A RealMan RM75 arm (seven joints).
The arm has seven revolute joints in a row. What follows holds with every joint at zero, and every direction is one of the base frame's. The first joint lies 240.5 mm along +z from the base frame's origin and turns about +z. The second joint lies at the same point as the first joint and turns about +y. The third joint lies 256 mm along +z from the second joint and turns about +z. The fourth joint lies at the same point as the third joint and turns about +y. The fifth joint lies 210 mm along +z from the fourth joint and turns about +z. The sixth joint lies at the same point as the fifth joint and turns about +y. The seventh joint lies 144 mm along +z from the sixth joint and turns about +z. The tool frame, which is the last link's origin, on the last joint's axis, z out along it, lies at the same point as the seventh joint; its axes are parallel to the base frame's.
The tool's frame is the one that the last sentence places.
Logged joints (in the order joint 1, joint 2, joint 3, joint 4, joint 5, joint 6, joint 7), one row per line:
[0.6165, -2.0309, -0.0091, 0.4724, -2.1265, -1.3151, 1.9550]
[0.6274, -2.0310, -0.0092, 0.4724, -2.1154, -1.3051, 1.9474]
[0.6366, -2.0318, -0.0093, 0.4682, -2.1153, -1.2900, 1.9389]
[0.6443, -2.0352, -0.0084, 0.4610, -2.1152, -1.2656, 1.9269]
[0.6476, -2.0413, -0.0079, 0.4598, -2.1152, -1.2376, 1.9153]
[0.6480, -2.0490, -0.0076, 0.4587, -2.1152, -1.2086, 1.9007]
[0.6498, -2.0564, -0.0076, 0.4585, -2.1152, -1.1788, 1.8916]
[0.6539, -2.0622, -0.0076, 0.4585, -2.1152, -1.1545, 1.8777]
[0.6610, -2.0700, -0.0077, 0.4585, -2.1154, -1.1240, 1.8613]
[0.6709, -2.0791, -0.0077, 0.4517, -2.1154, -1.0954, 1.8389]
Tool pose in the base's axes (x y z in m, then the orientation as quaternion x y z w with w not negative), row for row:
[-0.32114, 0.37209, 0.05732, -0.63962, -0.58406, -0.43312, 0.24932]
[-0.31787, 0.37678, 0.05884, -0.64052, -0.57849, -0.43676, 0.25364]
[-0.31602, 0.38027, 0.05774, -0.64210, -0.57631, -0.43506, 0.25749]
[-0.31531, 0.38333, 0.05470, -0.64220, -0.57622, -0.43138, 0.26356]
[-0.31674, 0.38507, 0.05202, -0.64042, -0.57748, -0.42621, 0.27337]
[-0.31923, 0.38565, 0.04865, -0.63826, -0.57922, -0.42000, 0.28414]
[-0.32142, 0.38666, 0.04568, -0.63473, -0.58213, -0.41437, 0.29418]
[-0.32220, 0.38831, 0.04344, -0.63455, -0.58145, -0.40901, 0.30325]
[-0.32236, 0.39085, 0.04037, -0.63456, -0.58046, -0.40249, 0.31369]
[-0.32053, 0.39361, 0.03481, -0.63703, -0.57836, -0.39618, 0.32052]
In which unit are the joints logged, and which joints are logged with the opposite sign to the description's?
The joints are logged in radians. Opposite sign: joint 1, joint 5, joint 6, joint 7.
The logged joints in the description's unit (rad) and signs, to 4 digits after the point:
[-0.6165, -2.0309, -0.0091, 0.4724, 2.1265, 1.3151, -1.9550]
[-0.6274, -2.0310, -0.0092, 0.4724, 2.1154, 1.3051, -1.9474]
[-0.6366, -2.0318, -0.0093, 0.4682, 2.1153, 1.2900, -1.9389]
[-0.6443, -2.0352, -0.0084, 0.4610, 2.1152, 1.2656, -1.9269]
[-0.6476, -2.0413, -0.0079, 0.4598, 2.1152, 1.2376, -1.9153]
[-0.6480, -2.0490, -0.0076, 0.4587, 2.1152, 1.2086, -1.9007]
[-0.6498, -2.0564, -0.0076, 0.4585, 2.1152, 1.1788, -1.8916]
[-0.6539, -2.0622, -0.0076, 0.4585, 2.1152, 1.1545, -1.8777]
[-0.6610, -2.0700, -0.0077, 0.4585, 2.1154, 1.1240, -1.8613]
[-0.6709, -2.0791, -0.0077, 0.4517, 2.1154, 1.0954, -1.8389]

